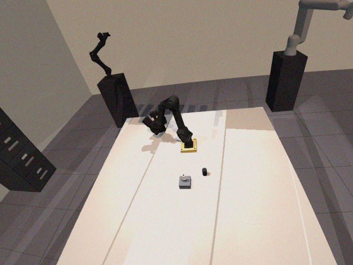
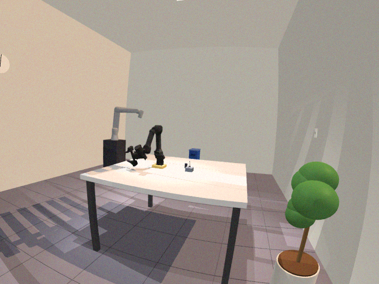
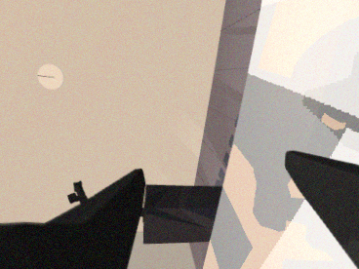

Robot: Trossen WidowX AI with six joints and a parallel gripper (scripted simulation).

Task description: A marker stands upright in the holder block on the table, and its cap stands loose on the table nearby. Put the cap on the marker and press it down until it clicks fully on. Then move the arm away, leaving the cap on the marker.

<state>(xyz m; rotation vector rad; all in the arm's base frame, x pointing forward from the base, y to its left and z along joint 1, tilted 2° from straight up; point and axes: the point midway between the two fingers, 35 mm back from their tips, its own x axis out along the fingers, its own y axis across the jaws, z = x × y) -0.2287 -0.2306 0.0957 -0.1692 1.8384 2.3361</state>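
The marker cap is 510 mm ahead of my gripper tip, 330 mm to the left of it and 90 mm below it. From my gripper tip the other things lie so: holder block 570 mm ahead, 210 mm to the left, 100 mm below.
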